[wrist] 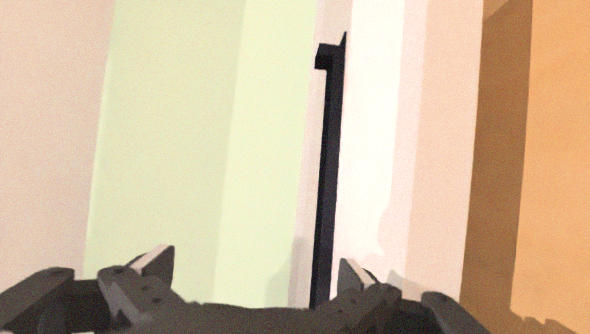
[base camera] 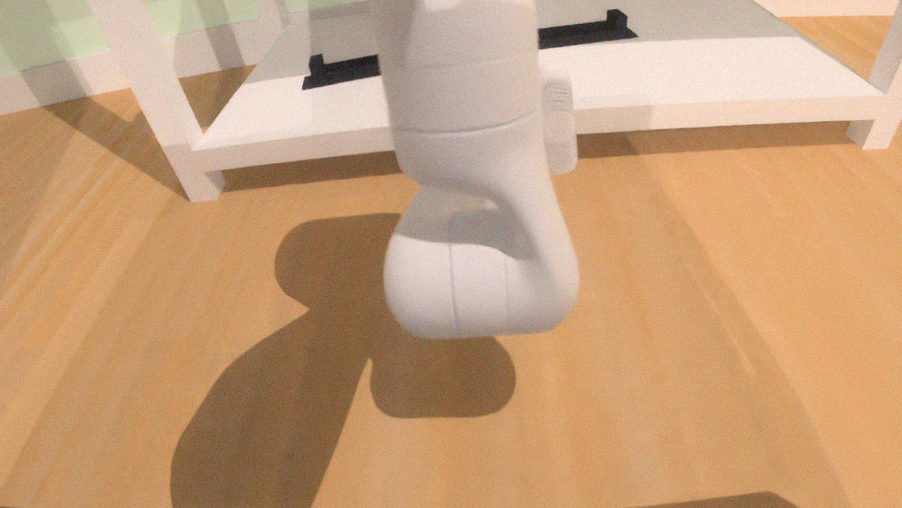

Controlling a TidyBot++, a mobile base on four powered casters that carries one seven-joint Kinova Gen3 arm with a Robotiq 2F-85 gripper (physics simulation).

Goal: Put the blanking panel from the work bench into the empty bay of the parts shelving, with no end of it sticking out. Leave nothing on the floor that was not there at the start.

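Frame: origin at the arm's base, x ahead, y left, z up, level; millimetres.
Where they show: gripper, fingertip midpoint: [wrist: 257, 270].
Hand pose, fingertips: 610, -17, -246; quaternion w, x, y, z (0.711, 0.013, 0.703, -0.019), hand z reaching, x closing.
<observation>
After its pixels a point has its place, as x, y, z.
The blanking panel [base camera: 587, 34] {792, -174, -307} [wrist: 329, 175] {777, -73, -311}, long, narrow and black, lies on the low board of a white shelf unit [base camera: 725, 116] {596, -295, -340} [wrist: 445, 150] {600, -88, -336}. A short black block stands up near each end. In the base camera view the arm hides its middle, and both ends show on the board, inboard of the front posts. My gripper [wrist: 257, 270] {611, -17, -246} is open and empty. In the wrist view the panel runs away beyond the fingers, closer to the right finger. The gripper is hidden in the base camera view. I cannot tell which bay this is.
The shelf unit's front left post [base camera: 151, 94] {608, 357, -240} stands on the wooden floor [base camera: 662, 315] {366, -154, -397}. Its right post [base camera: 886, 88] {597, -497, -313} is at the right edge of the base camera view. A pale green wall [base camera: 37, 31] {1109, 914, -235} [wrist: 165, 150] {1099, -99, -18} stands behind. The arm [base camera: 479, 277] {268, -2, -226} hangs in front of the board.
</observation>
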